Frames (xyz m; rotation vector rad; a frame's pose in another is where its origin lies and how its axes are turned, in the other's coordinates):
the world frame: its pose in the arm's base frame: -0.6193 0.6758 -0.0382 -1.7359 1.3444 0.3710
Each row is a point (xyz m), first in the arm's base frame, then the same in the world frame.
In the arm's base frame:
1: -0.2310 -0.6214 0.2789
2: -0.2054 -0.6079 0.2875
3: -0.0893 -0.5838 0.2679
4: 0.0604 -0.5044 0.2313
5: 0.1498 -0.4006 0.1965
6: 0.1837 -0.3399 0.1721
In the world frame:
1: 0.7367 -0.4601 -1.0861
2: 0.7318 -0.4871 -1.0735
3: 0.7730 -0.5820 -1.0124
4: 0.8036 -0.7004 -0.8895
5: 0.7955 -0.7665 -0.7648
6: 0.7868 -0.7869 -0.6945

